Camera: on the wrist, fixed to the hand. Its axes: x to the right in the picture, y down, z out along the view.
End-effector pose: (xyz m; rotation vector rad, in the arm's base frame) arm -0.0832 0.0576 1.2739 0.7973 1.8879 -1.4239
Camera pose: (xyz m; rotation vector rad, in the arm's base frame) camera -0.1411 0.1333 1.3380 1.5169 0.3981 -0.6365
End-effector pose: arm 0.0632 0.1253 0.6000 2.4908 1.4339 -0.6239
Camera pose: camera 0.0283 0.1877 0.6899 2.5469 -0.8201 -0.7144
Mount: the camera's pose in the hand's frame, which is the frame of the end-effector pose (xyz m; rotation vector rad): -0.0077 -0.0650 -0.0944 0.2658 -0.3167 1.5579
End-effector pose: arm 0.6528 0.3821 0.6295 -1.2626 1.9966 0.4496
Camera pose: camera 0.6758 0.2983 0.7046 0.7143 2.2546 0.9289
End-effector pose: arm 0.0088 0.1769 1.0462 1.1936 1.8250 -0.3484
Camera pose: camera -0.0946 0.2009 1.0901 2.1752 0.2315 0.1477
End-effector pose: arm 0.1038 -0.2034 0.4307 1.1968 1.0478 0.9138
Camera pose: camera 0.0117 -0.1949 0.3626 2.3105 -0.2483 1.6408
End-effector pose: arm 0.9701 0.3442 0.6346 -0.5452 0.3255 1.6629
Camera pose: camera 1.0504 0.3008 0.5648 -0.3472 -0.8103 -2.9696
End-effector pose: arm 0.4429 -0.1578 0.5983 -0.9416 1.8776 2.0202
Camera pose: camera 0.5137 -0.2359 0.5527 -0.9021 -1.9724 -1.4137
